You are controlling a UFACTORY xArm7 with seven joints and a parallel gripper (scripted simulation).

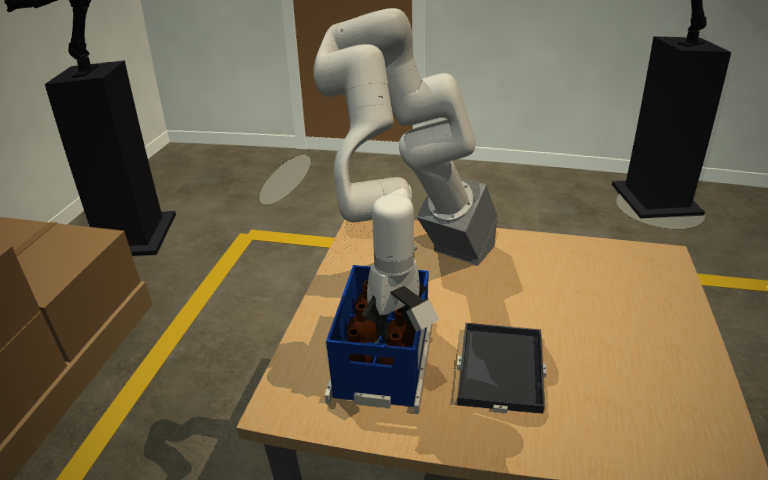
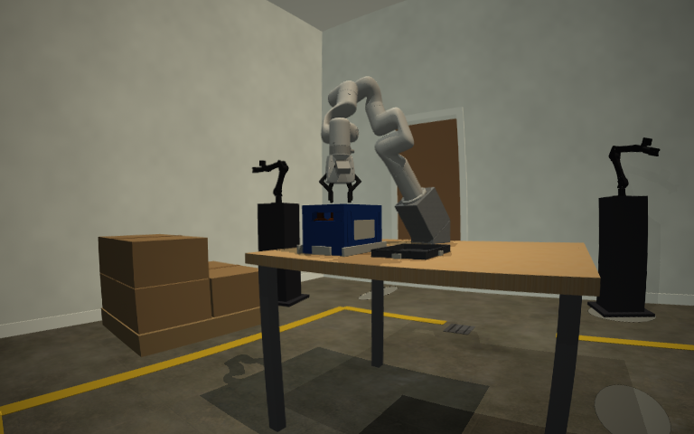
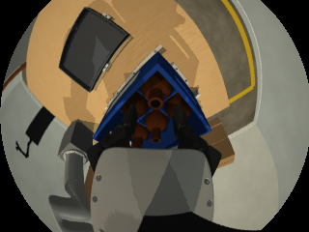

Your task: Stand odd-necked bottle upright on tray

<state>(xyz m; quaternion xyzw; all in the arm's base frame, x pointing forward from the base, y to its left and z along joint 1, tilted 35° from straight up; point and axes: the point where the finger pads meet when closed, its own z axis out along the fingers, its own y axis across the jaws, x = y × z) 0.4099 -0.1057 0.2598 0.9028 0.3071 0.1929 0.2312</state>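
Now: hand 12 cm above the blue crate, 9 cm past it and 2 cm to the left of it. From my hand the other things lie so: brown bottle: 19 cm behind, 11 cm below, 5 cm to the right; glass bottle: 11 cm below, 10 cm behind, 7 cm to the right; dark tray: 25 cm to the left, 19 cm below, 4 cm behind.
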